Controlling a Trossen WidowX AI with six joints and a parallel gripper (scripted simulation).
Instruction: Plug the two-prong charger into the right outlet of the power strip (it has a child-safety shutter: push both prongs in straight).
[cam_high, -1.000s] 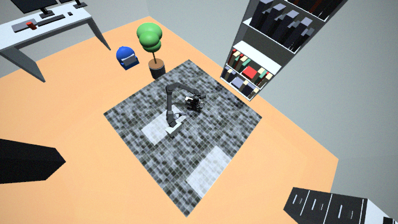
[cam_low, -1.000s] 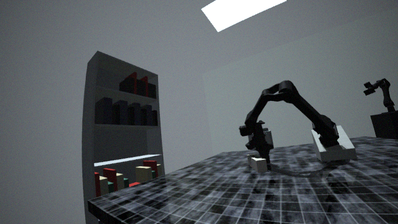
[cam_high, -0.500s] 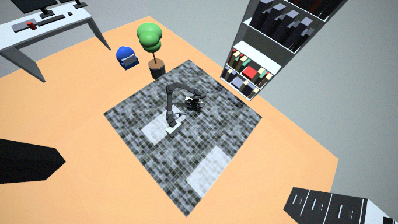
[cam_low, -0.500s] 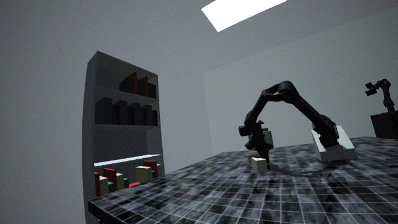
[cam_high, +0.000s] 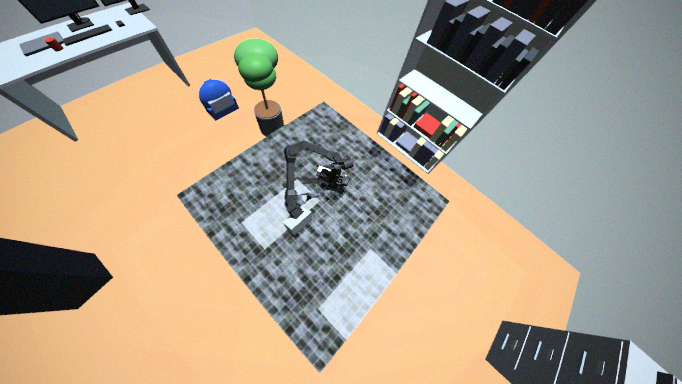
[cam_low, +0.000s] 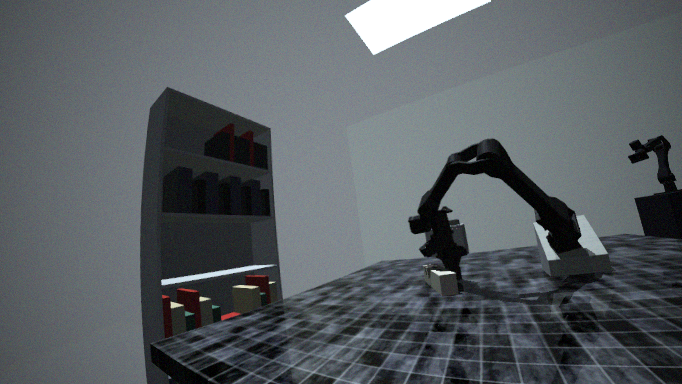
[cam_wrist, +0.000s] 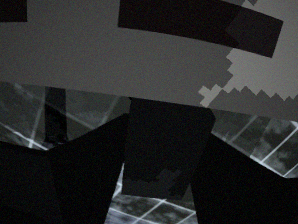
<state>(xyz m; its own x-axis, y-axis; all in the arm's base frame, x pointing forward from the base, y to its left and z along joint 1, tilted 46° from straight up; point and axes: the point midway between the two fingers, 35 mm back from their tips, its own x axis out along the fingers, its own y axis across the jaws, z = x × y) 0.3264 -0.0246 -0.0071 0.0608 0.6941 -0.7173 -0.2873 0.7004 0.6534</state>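
Now: the two-prong charger 20 mm ahead of my gripper tip and 10 mm above it.
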